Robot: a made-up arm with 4 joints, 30 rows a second.
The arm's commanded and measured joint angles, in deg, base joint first. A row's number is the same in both.
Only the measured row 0 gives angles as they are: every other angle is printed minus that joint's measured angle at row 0.
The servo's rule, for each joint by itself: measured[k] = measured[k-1] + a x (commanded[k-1-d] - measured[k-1]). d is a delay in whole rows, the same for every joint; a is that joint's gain. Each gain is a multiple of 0.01, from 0.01 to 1. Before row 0 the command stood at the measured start. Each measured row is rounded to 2 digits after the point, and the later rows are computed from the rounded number. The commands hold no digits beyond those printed.
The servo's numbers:
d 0
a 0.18 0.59 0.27 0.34
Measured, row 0:
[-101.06, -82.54, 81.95, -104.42]
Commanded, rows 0 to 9:
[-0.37, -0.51, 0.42, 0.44]
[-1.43, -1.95, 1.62, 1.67]
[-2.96, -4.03, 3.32, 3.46]
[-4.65, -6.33, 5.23, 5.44]
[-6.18, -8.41, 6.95, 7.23]
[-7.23, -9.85, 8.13, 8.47]
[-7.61, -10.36, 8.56, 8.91]
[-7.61, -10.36, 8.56, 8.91]
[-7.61, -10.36, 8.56, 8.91]
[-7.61, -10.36, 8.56, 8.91]
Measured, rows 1 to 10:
[-0.07, -0.30, 0.11, 0.15]
[-0.31, -1.27, 0.52, 0.67]
[-0.79, -2.90, 1.28, 1.62]
[-1.48, -4.92, 2.35, 2.92]
[-2.33, -6.98, 3.59, 4.39]
[-3.21, -8.67, 4.82, 5.78]
[-4.00, -9.67, 5.83, 6.84]
[-4.65, -10.08, 6.57, 7.54]
[-5.18, -10.25, 7.11, 8.01]
[-5.62, -10.31, 7.50, 8.32]

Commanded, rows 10 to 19:
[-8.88, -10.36, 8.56, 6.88]
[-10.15, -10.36, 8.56, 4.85]
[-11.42, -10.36, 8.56, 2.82]
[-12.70, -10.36, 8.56, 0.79]
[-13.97, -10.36, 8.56, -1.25]
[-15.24, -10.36, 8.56, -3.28]
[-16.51, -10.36, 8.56, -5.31]
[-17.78, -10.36, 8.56, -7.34]
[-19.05, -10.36, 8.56, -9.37]
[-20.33, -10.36, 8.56, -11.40]
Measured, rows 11 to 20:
[-6.21, -10.34, 7.79, 7.83]
[-6.92, -10.35, 8.00, 6.82]
[-7.73, -10.36, 8.15, 5.46]
[-8.62, -10.36, 8.26, 3.87]
[-9.58, -10.36, 8.34, 2.13]
[-10.60, -10.36, 8.40, 0.29]
[-11.66, -10.36, 8.44, -1.61]
[-12.76, -10.36, 8.47, -3.56]
[-13.89, -10.36, 8.49, -5.54]
[-15.05, -10.36, 8.51, -7.53]

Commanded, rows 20 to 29:
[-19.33, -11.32, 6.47, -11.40]
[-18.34, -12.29, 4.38, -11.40]
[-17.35, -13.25, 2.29, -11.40]
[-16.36, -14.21, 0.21, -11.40]
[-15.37, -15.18, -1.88, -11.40]
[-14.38, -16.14, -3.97, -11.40]
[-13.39, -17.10, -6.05, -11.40]
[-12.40, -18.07, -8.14, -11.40]
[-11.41, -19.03, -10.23, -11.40]
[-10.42, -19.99, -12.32, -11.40]
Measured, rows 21 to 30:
[-15.82, -10.93, 7.96, -8.85]
[-16.27, -11.73, 6.99, -9.72]
[-16.46, -12.63, 5.72, -10.29]
[-16.44, -13.56, 4.23, -10.67]
[-16.25, -14.52, 2.58, -10.92]
[-15.91, -15.48, 0.81, -11.08]
[-15.46, -16.44, -1.04, -11.19]
[-14.91, -17.40, -2.96, -11.26]
[-14.28, -18.36, -4.92, -11.31]
[-13.59, -19.32, -6.92, -11.34]

